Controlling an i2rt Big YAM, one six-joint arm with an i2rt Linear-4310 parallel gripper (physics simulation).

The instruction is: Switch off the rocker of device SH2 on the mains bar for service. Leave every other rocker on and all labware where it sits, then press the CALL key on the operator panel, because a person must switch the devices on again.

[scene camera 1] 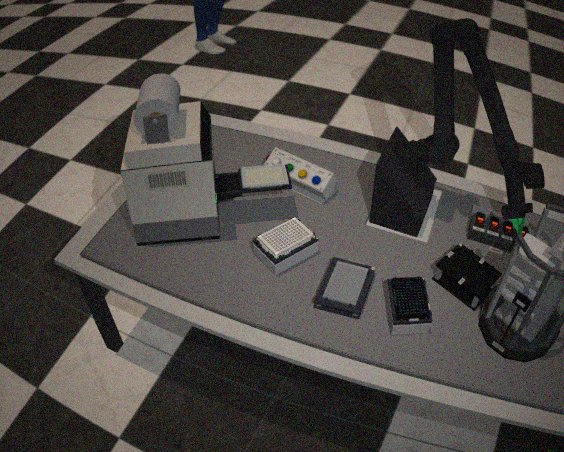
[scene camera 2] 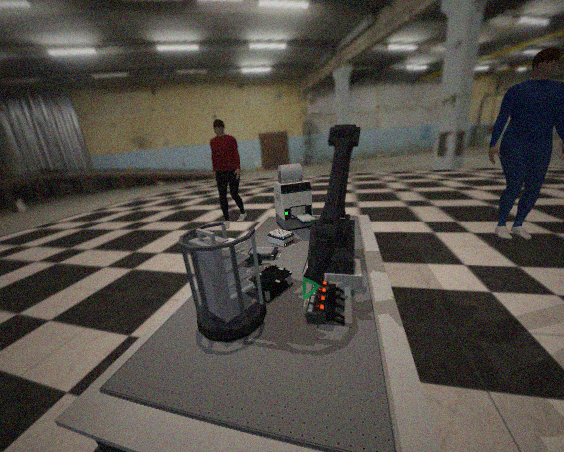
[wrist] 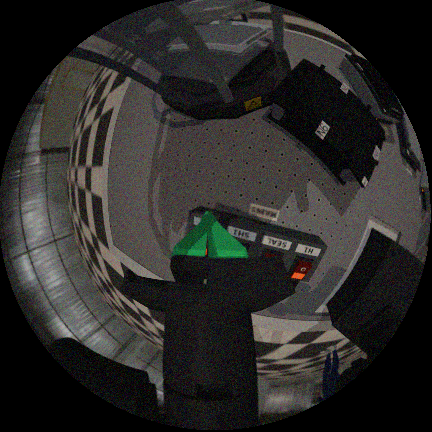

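Seen in the pictures: gripper, fingertip midpoint: [scene camera 2: 304,298] [wrist: 207,215]; arm's base at its link origin: [scene camera 1: 407,159].
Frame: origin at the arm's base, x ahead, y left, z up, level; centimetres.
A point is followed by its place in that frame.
Note:
The mains bar [scene camera 1: 492,238] @(z -11.9, x 6.9, y 33.1 cm) [scene camera 2: 316,317] @(z -12.3, x 2.2, y 45.5 cm) [wrist: 320,245] @(z -11.0, x 7.4, y 26.2 cm) lies behind the round carousel. Orange light shows on several of its rockers. In the wrist view the labels SH1 [wrist: 242,233] @(z -10.9, x 5.3, y 37.5 cm), SEAL [wrist: 276,243] @(z -10.9, x 5.6, y 32.7 cm) and H1 [wrist: 308,249] @(z -11.0, x 6.3, y 27.8 cm) show; the H1 rocker [wrist: 299,275] @(z -10.1, x 2.4, y 27.2 cm) is lit orange. The SH2 label [wrist: 197,220] @(z -10.9, x 4.7, y 44.1 cm) is mostly covered by the fingers, and its rocker is hidden there. My gripper [scene camera 1: 518,227] [scene camera 2: 317,287] [wrist: 207,215] @(z -8.1, x 7.0, y 41.9 cm) is shut and empty, its green tips low over the SH2 end; contact cannot be told. The operator panel [scene camera 1: 306,182] @(z -9.7, x 14.2, y -26.6 cm) has green, yellow and blue keys; its lettering is unreadable.
The caged carousel [scene camera 2: 231,327] @(z -10.5, x 27.0, y 58.7 cm) [wrist: 200,102] @(z -10.6, x 21.7, y 48.1 cm) stands in front of the bar, beside a black nest [scene camera 1: 467,275] @(z -9.0, x 28.3, y 29.1 cm) [wrist: 345,125] @(z -9.0, x 23.4, y 28.5 cm). A black rack [scene camera 1: 409,297] @(z -8.3, x 43.1, y 16.6 cm), a grey-topped plate [scene camera 1: 345,283] @(z -11.6, x 43.4, y -0.7 cm) and a white well plate [scene camera 1: 286,237] @(z -8.3, x 38.8, y -20.2 cm) sit farther left. A tall device [scene camera 1: 172,195] @(z 2.2, x 48.7, y -48.9 cm) stands near the panel.

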